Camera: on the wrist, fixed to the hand. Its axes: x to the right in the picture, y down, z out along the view.
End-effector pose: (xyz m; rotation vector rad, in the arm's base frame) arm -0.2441 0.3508 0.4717 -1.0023 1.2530 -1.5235
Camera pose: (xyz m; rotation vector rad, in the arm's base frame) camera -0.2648 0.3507 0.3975 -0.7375 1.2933 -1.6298
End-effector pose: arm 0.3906 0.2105 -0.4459 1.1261 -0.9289 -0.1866
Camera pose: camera 0.3929 0.2631 -0.3896 1.1913 -0.8343 0.0412
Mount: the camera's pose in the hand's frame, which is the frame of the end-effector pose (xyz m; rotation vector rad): 0.0024 0.0703 -0.0315 0.1212 0.1799 0.0856
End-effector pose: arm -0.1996 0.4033 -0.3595 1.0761 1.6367 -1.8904
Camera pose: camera -0.1404 0.4184 -0.4065 1.3793 1.5579 -1.9049
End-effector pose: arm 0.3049 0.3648 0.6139 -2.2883 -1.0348 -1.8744
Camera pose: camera 0.3119 0.2984 0.6523 -2.0224 -0.9813 -1.8868
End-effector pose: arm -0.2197 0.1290 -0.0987 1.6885 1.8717 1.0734
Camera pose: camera -0.1971 0.1210 -0.0254 1.8069 2.0282 1.2033
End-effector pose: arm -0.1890 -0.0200 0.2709 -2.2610 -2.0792 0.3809
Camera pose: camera -0.1136 -0.0203 0.2871 -2.2287 -1.8278 0.2867
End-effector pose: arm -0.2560 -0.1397 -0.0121 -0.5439 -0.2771 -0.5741
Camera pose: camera -0.2102 -0.1087 -0.0658 -0.3823 -0.1165 -0.5159
